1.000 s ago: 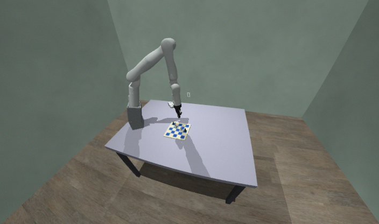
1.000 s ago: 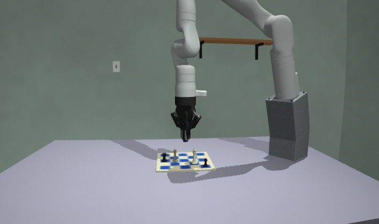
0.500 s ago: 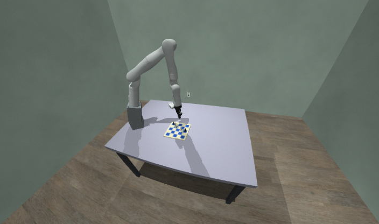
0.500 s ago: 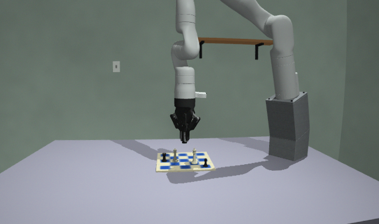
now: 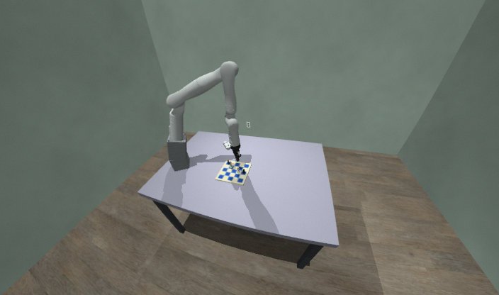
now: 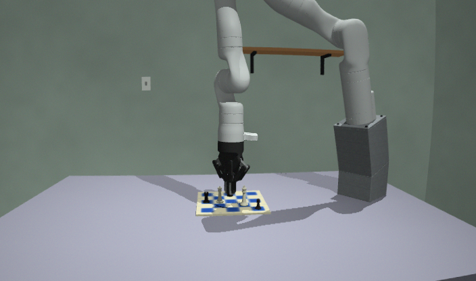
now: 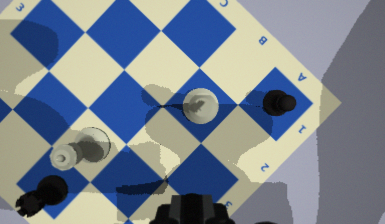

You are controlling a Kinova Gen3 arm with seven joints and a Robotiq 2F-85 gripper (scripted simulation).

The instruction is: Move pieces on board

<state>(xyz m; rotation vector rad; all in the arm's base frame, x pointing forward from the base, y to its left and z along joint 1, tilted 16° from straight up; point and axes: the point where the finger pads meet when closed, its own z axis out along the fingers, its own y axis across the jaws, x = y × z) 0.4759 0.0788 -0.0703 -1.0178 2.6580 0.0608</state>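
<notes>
My hand is 5 cm past the white king, 4 cm to the left of it and 4 cm above it. Round my hand: black rook (7 cm ahead, 7 cm to the right, 5 cm below); cream chessboard (1 cm behind, 7 cm to the right, 7 cm below).
</notes>
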